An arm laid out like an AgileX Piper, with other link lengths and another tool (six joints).
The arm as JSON. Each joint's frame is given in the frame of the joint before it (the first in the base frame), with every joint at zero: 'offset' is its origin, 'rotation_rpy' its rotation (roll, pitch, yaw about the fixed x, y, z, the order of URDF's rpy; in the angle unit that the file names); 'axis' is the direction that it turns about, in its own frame. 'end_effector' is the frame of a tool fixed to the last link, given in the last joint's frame.
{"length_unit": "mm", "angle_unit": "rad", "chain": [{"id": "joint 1", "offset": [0.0, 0.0, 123.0], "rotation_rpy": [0.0, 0.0, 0.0], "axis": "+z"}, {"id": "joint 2", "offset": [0.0, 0.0, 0.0], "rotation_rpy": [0.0, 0.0, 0.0], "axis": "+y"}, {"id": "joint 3", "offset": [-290.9, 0.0, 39.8], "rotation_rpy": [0.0, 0.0, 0.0], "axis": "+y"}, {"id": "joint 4", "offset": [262.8, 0.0, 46.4], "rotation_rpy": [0.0, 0.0, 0.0], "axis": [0.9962, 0.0, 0.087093]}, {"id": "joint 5", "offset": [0.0, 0.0, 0.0], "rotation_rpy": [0.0, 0.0, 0.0], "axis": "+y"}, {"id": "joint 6", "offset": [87.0, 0.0, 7.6], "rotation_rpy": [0.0, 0.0, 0.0], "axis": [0.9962, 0.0, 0.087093]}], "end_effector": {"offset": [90.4, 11.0, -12.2], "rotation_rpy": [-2.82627, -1.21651, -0.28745]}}
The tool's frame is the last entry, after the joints.
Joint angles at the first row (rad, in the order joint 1, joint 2, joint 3, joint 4, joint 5, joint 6):
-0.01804 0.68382 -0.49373 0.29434 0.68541 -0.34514
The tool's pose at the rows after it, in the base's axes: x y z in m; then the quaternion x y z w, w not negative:
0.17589 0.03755 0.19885 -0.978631 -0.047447 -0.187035 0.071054
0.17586 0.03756 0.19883 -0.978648 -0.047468 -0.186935 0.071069
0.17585 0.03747 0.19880 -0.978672 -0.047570 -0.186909 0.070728
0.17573 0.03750 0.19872 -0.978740 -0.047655 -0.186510 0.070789
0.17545 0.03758 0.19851 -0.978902 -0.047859 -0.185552 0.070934
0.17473 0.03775 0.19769 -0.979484 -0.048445 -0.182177 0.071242
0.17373 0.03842 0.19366 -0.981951 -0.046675 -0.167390 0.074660
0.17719 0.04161 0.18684 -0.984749 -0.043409 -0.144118 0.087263
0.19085 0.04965 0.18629 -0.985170 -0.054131 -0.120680 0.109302
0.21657 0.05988 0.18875 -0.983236 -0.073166 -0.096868 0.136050
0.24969 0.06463 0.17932 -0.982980 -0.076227 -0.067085 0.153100
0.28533 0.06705 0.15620 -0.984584 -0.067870 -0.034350 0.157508
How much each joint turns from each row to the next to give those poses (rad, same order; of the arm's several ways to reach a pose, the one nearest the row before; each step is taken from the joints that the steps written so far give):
-0.00002 0.00002 0.00001 -0.00180 0.00198 -0.00004
0.00004 0.00000 0.00000 -0.00004 0.00021 0.00005
-0.00004 -0.00003 0.00001 -0.00068 0.00002 -0.00004
-0.00002 -0.00001 -0.00002 0.00001 0.00088 -0.00002
0.00007 0.00001 0.00001 -0.00007 0.00196 0.00010
-0.00008 0.00124 0.00001 -0.00022 0.00579 -0.00013
0.00003 0.01508 -0.00003 -0.00003 0.01489 0.00662
0.00000 0.04933 -0.00290 0.02582 0.00344 -0.00505
0.00002 0.09941 -0.04146 0.07604 0.00304 -0.06026
0.00002 0.14924 -0.08165 0.10258 0.00603 -0.09510
-0.00003 0.17953 -0.08387 0.06601 -0.01723 -0.06069
0.01320 0.19308 -0.08073 0.02475 -0.04598 -0.01715

